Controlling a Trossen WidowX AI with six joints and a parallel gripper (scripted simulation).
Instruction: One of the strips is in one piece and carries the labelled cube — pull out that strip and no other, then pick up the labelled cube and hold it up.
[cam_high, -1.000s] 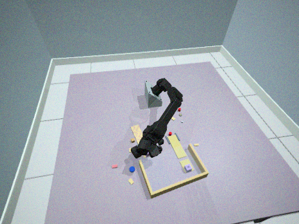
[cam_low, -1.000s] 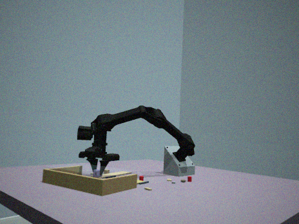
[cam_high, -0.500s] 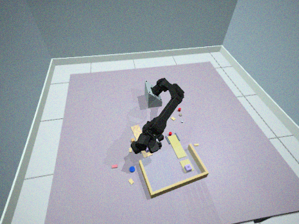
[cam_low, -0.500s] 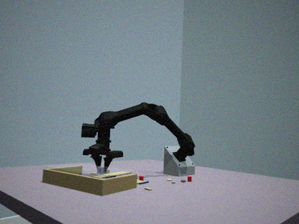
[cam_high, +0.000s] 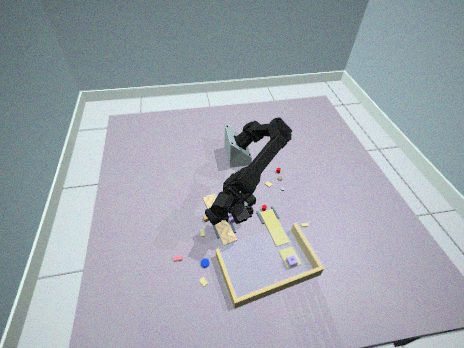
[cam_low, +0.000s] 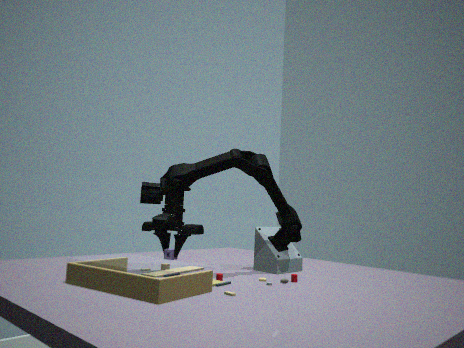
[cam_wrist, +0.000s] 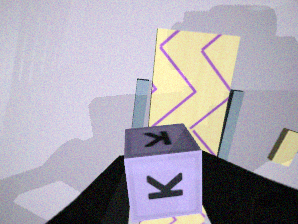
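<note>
The zigzag strip lies 50 mm below my gripper tip, 50 mm behind it and 30 mm to the right of it. Also, from my gripper tip: pink block (220 mm to the right, 80 mm ahead, 50 mm below); then blue disc (130 mm to the right, 120 mm ahead, 50 mm below).
</note>
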